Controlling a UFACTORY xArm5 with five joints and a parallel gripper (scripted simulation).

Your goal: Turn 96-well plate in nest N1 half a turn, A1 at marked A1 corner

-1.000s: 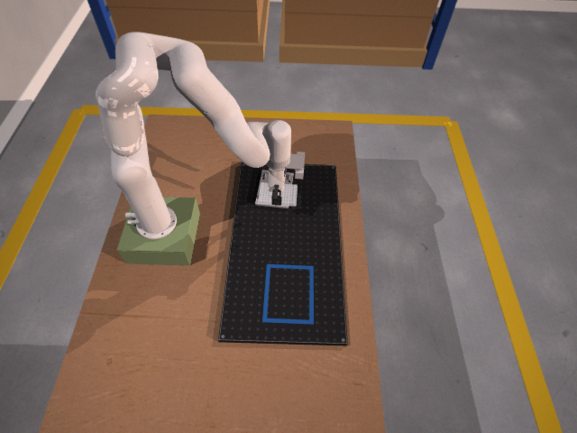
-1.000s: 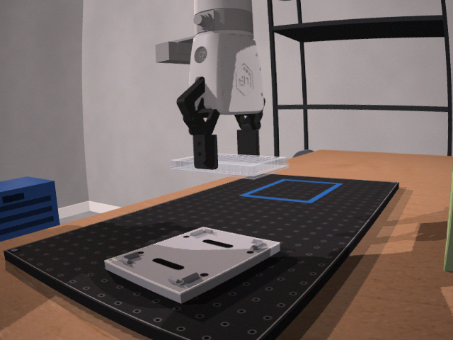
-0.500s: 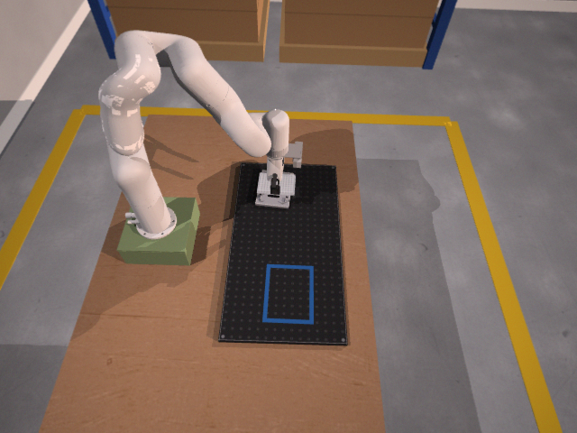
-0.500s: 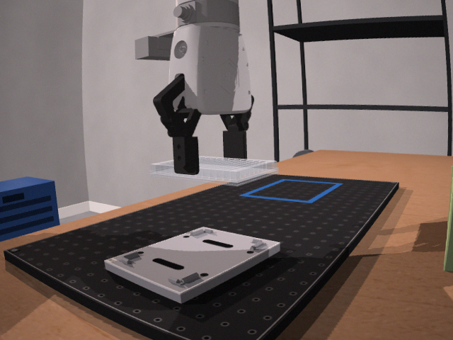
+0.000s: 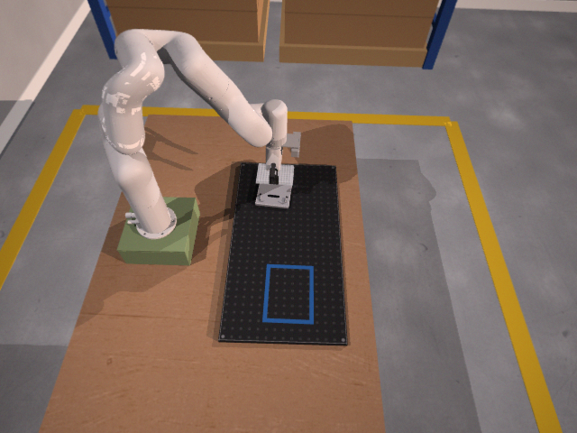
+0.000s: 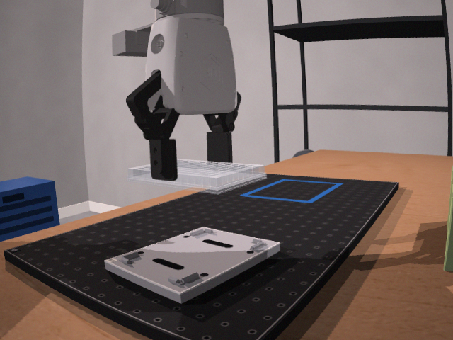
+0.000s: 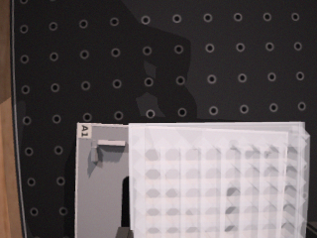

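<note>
The grey plate nest is 1 cm to the left of my hand and 10 cm below it. The rest, counted from my hand: 96-well plate (1 cm below); A1 label (6 cm ahead, 8 cm to the left, 10 cm below).
</note>
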